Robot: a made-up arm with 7 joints. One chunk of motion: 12 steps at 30 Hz.
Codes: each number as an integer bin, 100 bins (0 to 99) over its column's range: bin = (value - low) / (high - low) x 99, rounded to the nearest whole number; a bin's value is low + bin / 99 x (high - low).
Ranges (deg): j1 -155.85..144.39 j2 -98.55..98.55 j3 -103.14..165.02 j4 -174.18..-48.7 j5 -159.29..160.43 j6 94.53..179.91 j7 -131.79..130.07
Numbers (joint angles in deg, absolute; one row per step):
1: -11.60 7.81 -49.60 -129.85 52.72 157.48 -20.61
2: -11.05 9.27 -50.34 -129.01 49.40 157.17 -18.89
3: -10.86 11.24 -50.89 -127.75 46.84 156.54 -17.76
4: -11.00 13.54 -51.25 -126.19 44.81 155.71 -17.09
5: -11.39 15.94 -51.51 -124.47 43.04 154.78 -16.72
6: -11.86 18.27 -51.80 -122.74 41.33 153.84 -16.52
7: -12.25 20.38 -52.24 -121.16 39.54 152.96 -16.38
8: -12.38 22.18 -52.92 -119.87 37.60 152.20 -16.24
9: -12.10 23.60 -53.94 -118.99 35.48 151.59 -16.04
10: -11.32 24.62 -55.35 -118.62 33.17 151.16 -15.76
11: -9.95 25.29 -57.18 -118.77 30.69 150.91 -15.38
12: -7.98 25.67 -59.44 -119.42 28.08 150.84 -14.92
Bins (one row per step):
1: 48 53 20 35 66 73 42
2: 48 54 19 36 65 73 43
3: 48 55 19 37 64 72 43
4: 48 56 19 38 63 71 43
5: 48 58 19 39 63 70 44
6: 47 59 19 41 62 69 44
7: 47 60 19 42 62 68 44
8: 47 61 19 43 61 67 44
9: 47 61 18 44 60 66 44
10: 48 62 18 44 60 66 44
11: 48 62 17 44 59 65 44
12: 49 62 16 43 58 65 44

